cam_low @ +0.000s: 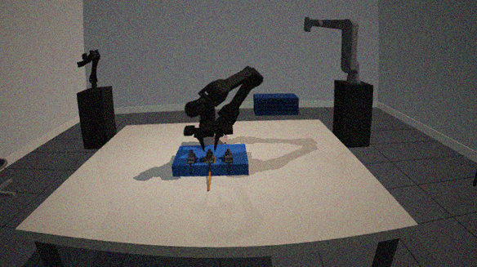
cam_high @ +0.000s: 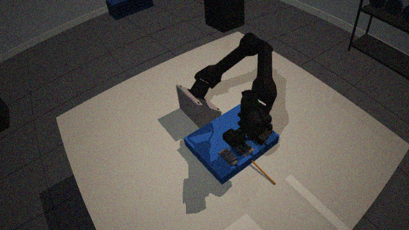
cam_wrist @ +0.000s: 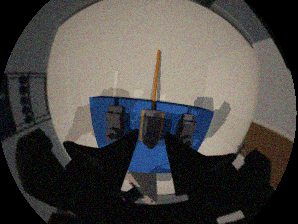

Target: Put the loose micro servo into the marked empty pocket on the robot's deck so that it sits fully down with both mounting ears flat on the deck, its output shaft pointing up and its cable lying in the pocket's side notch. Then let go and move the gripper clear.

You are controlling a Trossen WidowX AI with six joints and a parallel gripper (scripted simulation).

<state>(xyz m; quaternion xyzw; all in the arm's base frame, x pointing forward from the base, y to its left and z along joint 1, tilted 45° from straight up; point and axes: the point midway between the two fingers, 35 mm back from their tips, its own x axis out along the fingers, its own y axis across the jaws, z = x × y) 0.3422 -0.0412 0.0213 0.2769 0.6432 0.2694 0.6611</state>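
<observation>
Right now my gripper tip is 120 mm past the blue deck and 70 mm above it.
</observation>
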